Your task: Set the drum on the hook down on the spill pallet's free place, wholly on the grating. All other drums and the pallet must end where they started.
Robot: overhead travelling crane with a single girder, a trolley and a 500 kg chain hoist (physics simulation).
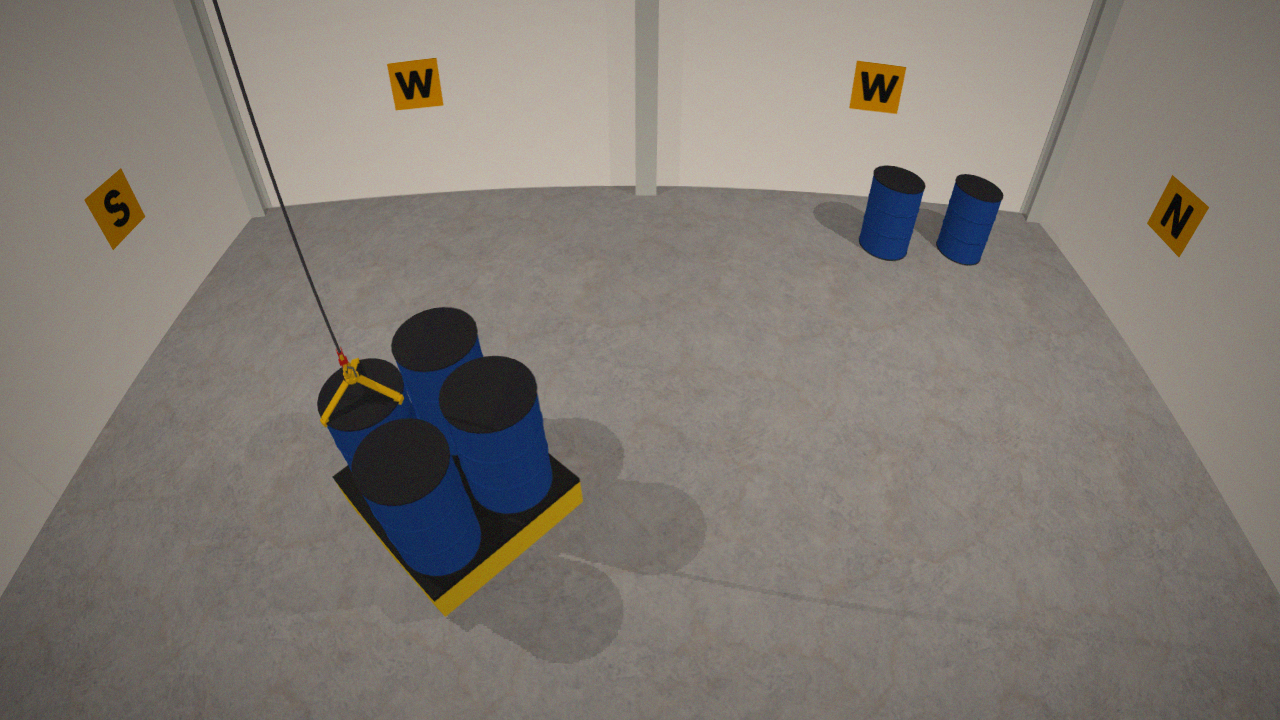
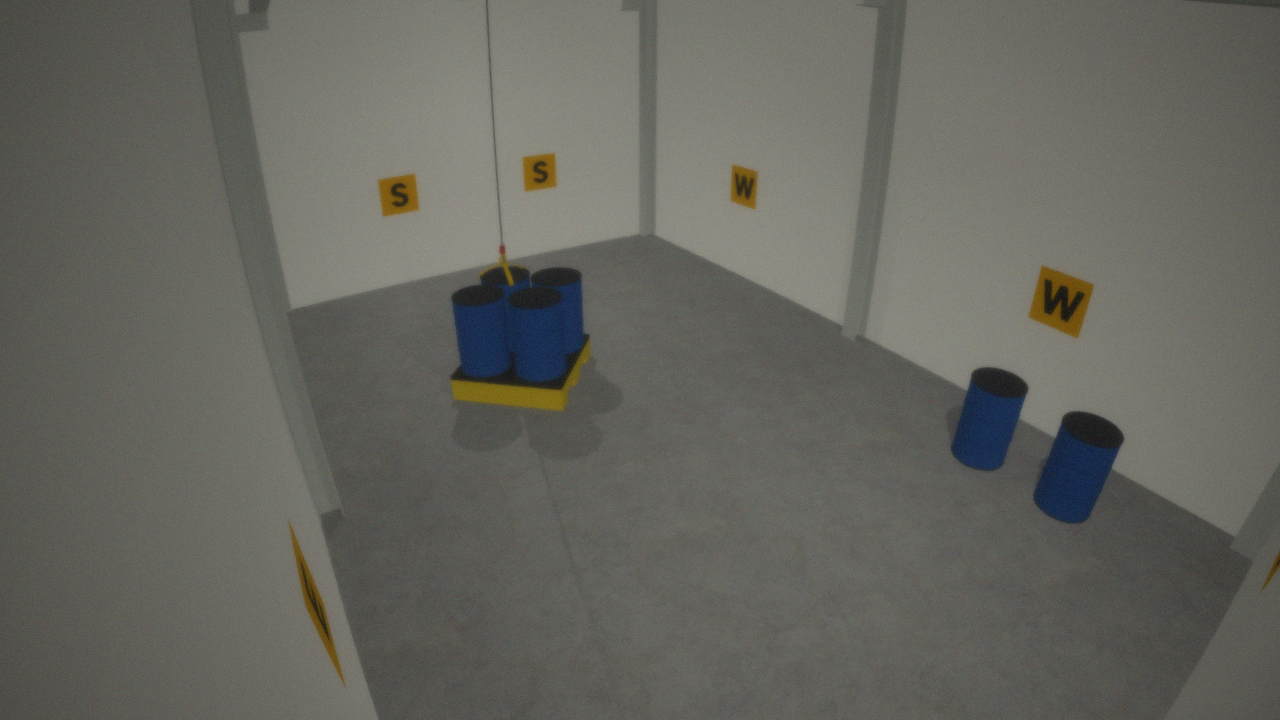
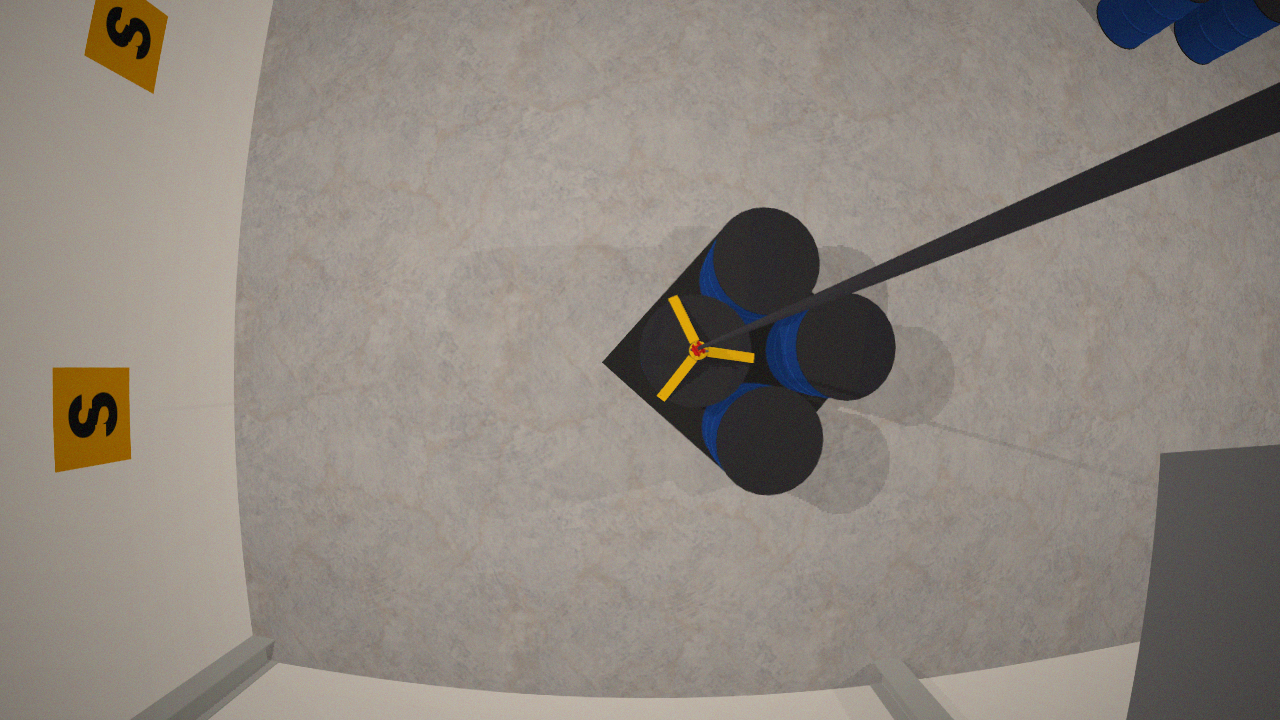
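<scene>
My gripper [image 1: 360, 394] [image 2: 503, 273] [image 3: 695, 351], a yellow three-armed clamp, is shut on the blue drum [image 1: 351, 440] [image 2: 520, 283] [image 3: 664, 353]. Its arm tips lie at the lid's rim. The drum is upright at the south corner of the spill pallet [image 1: 514, 543] [image 2: 505, 394] [image 3: 626, 360], its lid about level with the others. The red hook block sits close above the clamp's hub. Three other blue drums stand on the pallet: one east [image 1: 429, 528] [image 2: 483, 340] [image 3: 768, 439], one north [image 1: 505, 465] [image 2: 538, 344] [image 3: 844, 346], one west [image 1: 425, 386] [image 2: 572, 313] [image 3: 765, 261]. The held drum's base is hidden.
Two more blue drums [image 1: 890, 219] [image 1: 968, 223] [image 2: 987, 425] [image 2: 1076, 474] stand apart near the west wall, toward the north. The chain [image 1: 277, 192] [image 2: 493, 125] [image 3: 984, 223] runs up from the hook. The south wall [image 3: 134, 223] lies beyond the pallet.
</scene>
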